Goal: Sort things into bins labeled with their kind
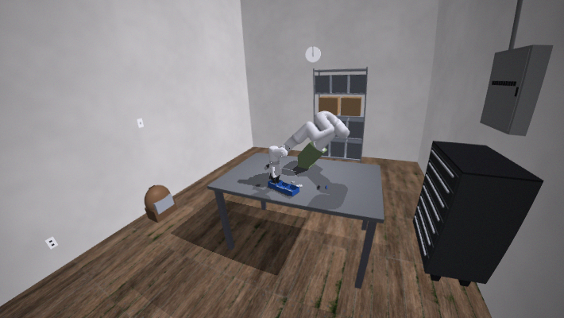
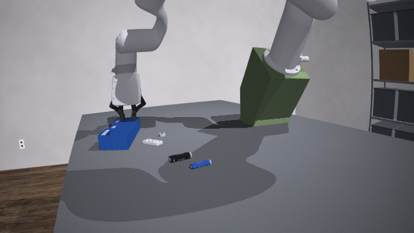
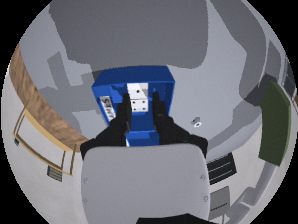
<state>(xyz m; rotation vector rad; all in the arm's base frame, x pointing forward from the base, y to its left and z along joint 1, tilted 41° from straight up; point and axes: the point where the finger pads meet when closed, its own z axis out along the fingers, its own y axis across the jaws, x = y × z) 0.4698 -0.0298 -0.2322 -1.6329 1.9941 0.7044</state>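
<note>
Right now the white dotted piece is 3 cm below my hand. The rest, counted from my hand: blue bin (8 cm to the left, 2 cm below, 2 cm ahead); then small nut (10 cm to the left, 10 cm behind, 3 cm below); then white domino (17 cm to the left, 6 cm behind, 3 cm below).
</note>
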